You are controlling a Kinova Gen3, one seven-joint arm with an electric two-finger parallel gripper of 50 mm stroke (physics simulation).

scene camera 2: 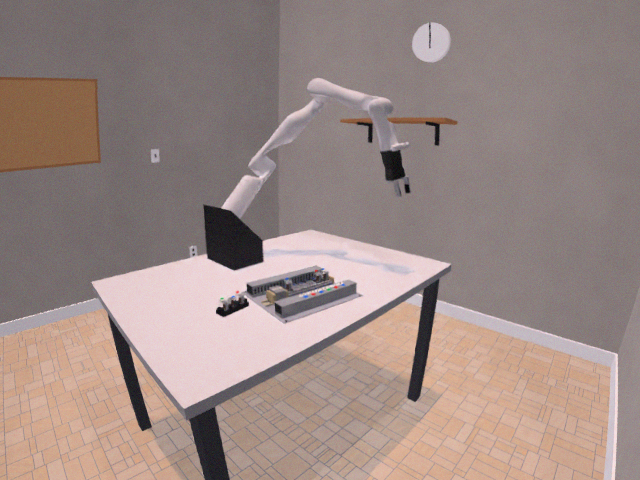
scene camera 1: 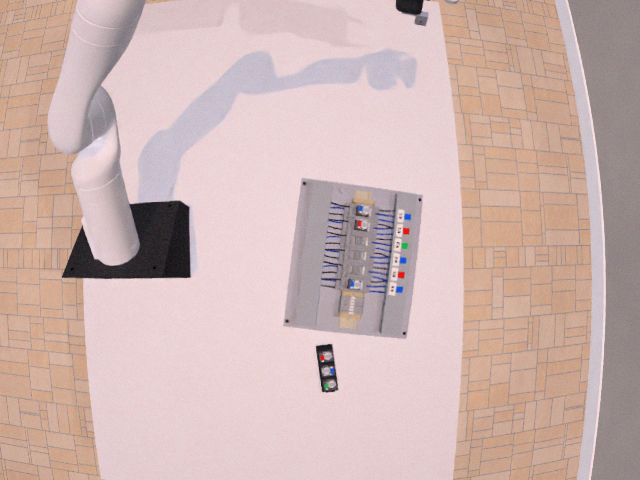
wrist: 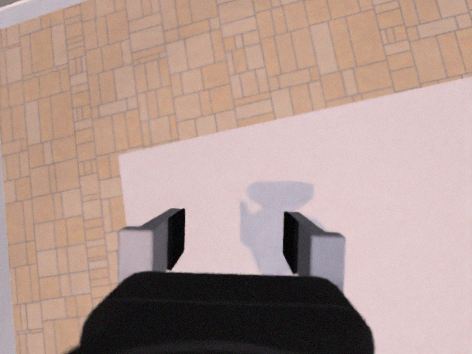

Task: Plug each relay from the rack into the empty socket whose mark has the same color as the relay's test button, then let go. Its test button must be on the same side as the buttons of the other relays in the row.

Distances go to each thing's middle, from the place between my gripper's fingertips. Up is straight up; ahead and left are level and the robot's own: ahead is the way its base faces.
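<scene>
The grey panel (scene camera 1: pixel 327 319) is 310 mm below my hand, and I find it 90 mm behind my hand and 450 mm to the right of it.
</scene>
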